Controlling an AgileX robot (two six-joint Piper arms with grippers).
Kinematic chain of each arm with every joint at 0, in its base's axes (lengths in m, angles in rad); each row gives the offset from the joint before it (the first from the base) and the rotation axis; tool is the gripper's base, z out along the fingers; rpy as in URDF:
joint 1: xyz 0 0 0.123 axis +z
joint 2: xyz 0 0 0 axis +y
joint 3: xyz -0.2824 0 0.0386 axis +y
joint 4: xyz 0.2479 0 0.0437 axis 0.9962 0 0.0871
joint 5: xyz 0 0 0 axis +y
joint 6: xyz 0.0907 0 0.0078 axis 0.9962 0 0.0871
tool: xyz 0 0 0 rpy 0 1.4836 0
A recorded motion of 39 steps. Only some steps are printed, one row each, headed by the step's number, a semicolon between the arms.
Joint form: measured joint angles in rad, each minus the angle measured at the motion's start. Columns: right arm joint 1, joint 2, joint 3, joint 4, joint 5, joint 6; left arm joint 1, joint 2, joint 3, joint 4, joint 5, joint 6.
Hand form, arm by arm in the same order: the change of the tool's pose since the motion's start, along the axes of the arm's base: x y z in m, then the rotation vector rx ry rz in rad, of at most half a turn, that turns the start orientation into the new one. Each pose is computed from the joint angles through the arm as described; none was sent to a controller.
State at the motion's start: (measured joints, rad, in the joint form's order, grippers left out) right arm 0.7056 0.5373 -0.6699 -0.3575 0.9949 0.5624; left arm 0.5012 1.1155 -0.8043 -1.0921 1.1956 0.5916
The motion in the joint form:
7: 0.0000 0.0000 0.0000 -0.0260 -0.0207 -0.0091; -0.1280 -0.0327 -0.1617 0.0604 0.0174 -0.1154
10: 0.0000 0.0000 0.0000 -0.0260 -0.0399 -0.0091; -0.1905 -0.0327 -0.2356 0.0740 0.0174 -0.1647
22: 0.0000 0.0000 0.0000 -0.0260 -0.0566 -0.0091; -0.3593 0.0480 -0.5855 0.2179 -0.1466 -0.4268
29: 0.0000 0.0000 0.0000 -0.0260 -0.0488 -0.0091; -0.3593 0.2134 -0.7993 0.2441 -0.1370 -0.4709
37: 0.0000 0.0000 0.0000 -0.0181 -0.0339 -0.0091; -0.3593 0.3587 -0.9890 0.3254 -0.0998 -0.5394
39: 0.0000 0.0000 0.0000 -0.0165 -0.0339 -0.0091; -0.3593 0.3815 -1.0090 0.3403 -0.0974 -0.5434
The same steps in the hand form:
7: 0.0018 -0.0004 0.0020 -0.0147 -0.0343 0.0074; 0.0003 -0.0235 0.0465 0.0602 -0.0732 -0.0933
10: 0.0025 0.0007 0.0032 -0.0043 -0.0490 0.0142; 0.0011 -0.0348 0.0664 0.0683 -0.1078 -0.1311
22: 0.0031 0.0016 0.0043 0.0047 -0.0617 0.0200; 0.0233 -0.0519 0.1477 0.1059 -0.2716 -0.0223
29: 0.0028 0.0012 0.0038 0.0005 -0.0558 0.0173; 0.0655 -0.0449 0.1685 0.1087 -0.2838 -0.0036
37: 0.0020 0.0008 0.0026 -0.0016 -0.0394 0.0137; 0.1019 -0.0363 0.1760 0.1486 -0.2518 0.0215
39: 0.0019 0.0009 0.0026 -0.0004 -0.0384 0.0140; 0.1086 -0.0345 0.1740 0.1599 -0.2429 0.0255

